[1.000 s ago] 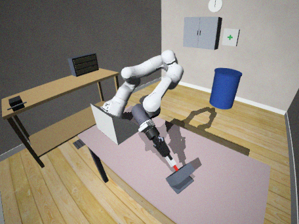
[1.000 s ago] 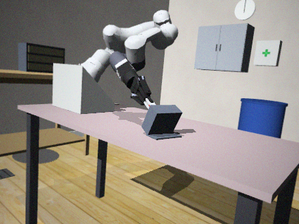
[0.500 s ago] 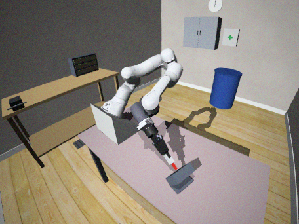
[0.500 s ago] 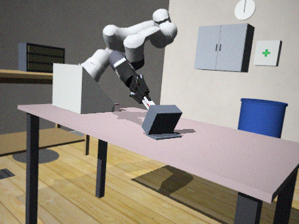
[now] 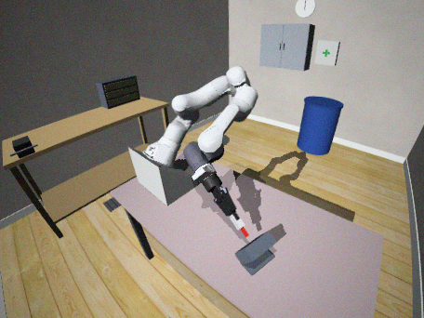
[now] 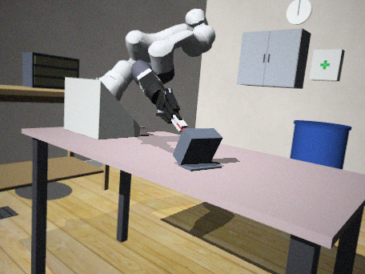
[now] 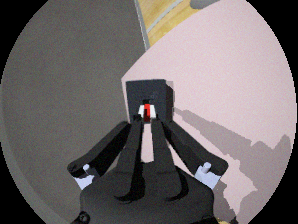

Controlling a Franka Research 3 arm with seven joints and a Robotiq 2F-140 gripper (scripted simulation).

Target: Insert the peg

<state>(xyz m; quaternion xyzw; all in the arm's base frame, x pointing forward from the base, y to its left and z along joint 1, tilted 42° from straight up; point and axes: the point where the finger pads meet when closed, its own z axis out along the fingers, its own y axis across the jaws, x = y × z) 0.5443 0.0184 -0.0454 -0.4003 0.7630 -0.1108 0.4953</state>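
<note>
Now: the red peg 30 mm ahead of my hand and 20 mm below it.
</note>
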